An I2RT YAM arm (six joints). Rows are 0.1 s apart.
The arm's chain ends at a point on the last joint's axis. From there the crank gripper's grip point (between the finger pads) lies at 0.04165 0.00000 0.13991 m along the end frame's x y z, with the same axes.
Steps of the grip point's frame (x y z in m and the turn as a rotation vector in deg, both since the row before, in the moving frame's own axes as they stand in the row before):
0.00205 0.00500 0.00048 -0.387 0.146 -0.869
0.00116 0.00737 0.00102 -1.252 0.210 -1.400
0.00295 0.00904 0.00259 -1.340 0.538 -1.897
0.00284 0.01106 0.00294 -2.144 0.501 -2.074
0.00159 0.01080 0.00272 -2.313 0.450 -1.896
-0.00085 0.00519 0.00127 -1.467 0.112 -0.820
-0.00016 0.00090 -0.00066 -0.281 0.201 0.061
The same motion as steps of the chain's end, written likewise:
0.00169 0.00469 0.00059 -0.387 0.146 -0.869
0.00062 0.00534 0.00120 -1.252 0.210 -1.400
0.00161 0.00717 0.00301 -1.340 0.538 -1.897
0.00155 0.00736 0.00338 -2.144 0.501 -2.074
0.00042 0.00656 0.00314 -2.313 0.450 -1.896
-0.00114 0.00221 0.00139 -1.467 0.112 -0.820
-0.00065 0.00017 -0.00051 -0.281 0.201 0.061

